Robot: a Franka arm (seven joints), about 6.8 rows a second.
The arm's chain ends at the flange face. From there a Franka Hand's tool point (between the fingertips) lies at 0.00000 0.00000 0.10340 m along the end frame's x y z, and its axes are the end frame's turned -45 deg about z.
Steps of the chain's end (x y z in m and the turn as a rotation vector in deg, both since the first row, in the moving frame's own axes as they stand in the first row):
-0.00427 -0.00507 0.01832 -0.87 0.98 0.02
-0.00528 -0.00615 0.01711 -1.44 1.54 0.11
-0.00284 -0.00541 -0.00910 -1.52 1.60 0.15
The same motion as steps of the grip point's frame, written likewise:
0.00071 -0.00424 0.01829 -1.31 0.08 0.02
0.00074 -0.00428 0.01704 -2.11 0.07 0.11
0.00191 -0.00185 -0.00918 -2.21 0.06 0.15

